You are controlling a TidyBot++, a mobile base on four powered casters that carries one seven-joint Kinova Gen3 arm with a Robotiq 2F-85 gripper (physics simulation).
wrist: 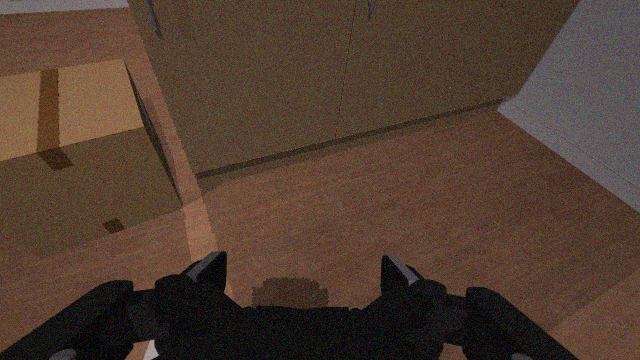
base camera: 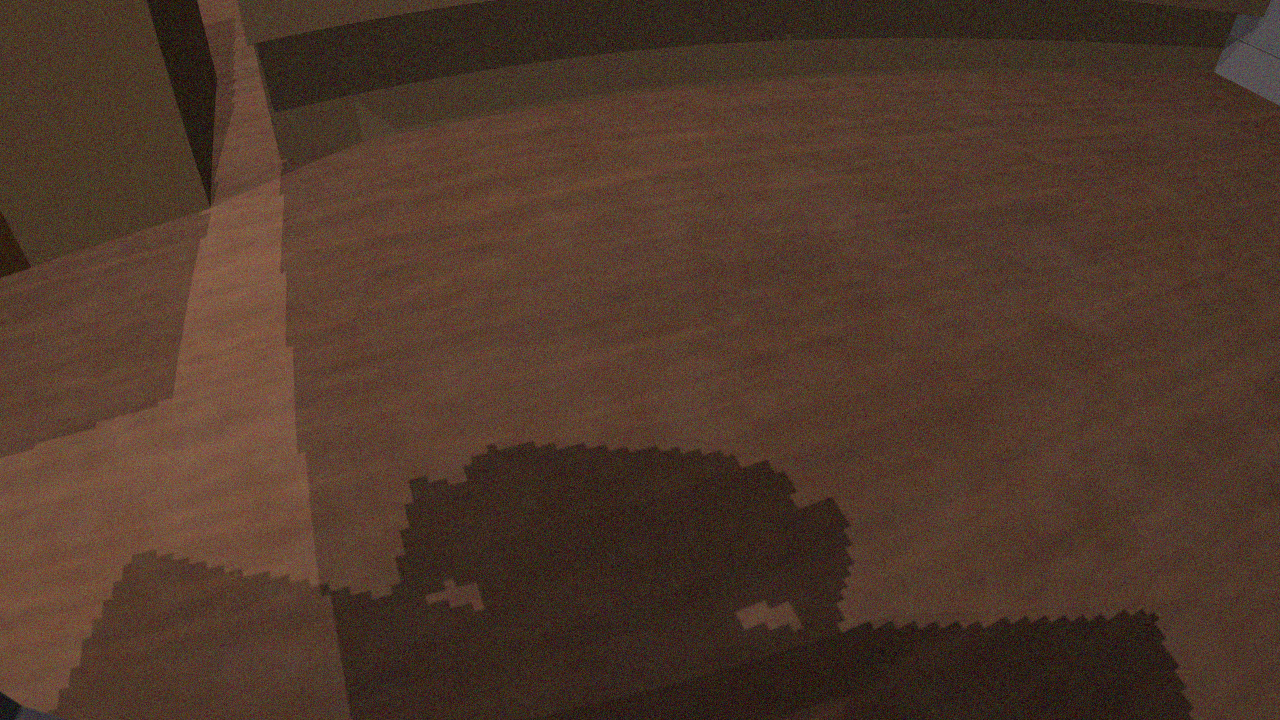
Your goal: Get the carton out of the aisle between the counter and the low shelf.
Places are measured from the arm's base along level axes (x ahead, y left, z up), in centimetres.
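Pixels of known places: gripper, fingertip midpoint: (wrist: 304, 270).
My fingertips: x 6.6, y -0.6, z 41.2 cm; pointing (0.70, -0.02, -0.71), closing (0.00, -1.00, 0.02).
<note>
Ahead of a thing's pixels: the offset from my fingertips to its top centre. "spot": to the spot under its first point. Level surfaces: height alone.
The carton @[dx +68.1, dy +79.3, dz -40.2 cm] (base camera: 89, 134) (wrist: 95, 185) is a tan box with brown tape strips. It stands on the floor at the left in the wrist view and at the upper left in the base camera view, cut off by the frame edge in both. The counter (base camera: 375, 10) (wrist: 280, 75) stands just right of it, with a narrow strip of floor between them. My gripper (wrist: 304, 270) is open, with nothing between its fingers. It is above the floor, to the right of the carton and apart from it. The low shelf cannot be made out in either view.
A pale wall (wrist: 580, 85) with a skirting board (base camera: 1257, 67) meets the counter's right end. Handles @[spot: dx +63.9, dy +36.4, dz -11.9 cm] (wrist: 154, 20) stick out from the counter's front. A pale wall edge shows at the wrist view's top left. The robot's shadow lies across the wooden floor @[dz -80.8 cm] (base camera: 716, 268).
</note>
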